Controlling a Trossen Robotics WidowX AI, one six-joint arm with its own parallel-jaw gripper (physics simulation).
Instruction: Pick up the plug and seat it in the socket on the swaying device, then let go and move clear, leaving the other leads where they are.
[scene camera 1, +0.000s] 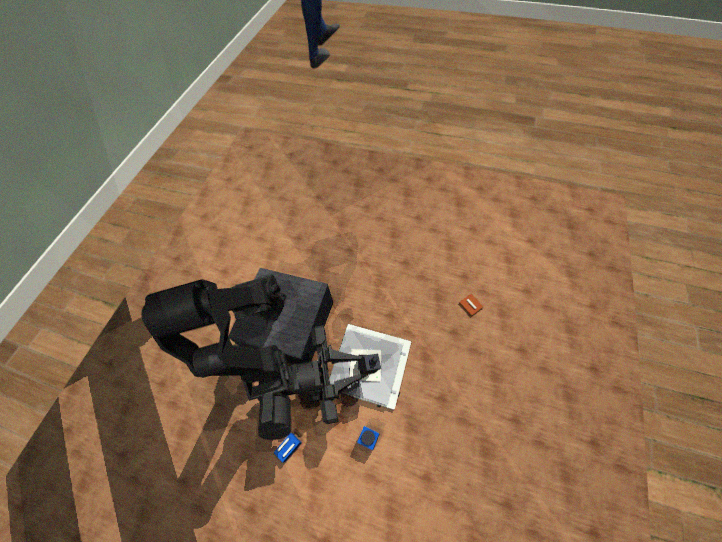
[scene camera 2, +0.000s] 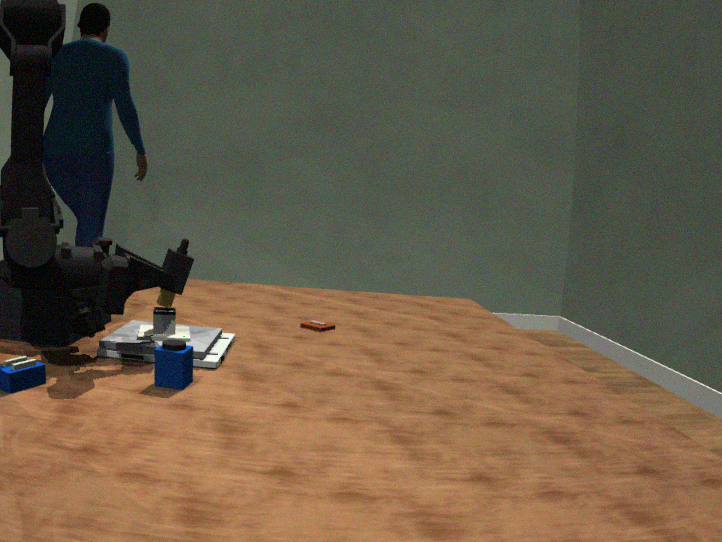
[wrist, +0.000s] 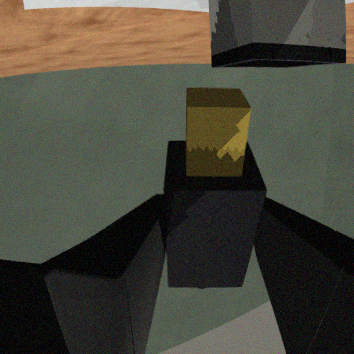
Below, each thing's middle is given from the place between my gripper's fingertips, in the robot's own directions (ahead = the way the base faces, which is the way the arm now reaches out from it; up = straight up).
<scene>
The plug (scene camera 2: 177, 263) lies 10 mm ahead of my hand and 10 mm above it.
</scene>
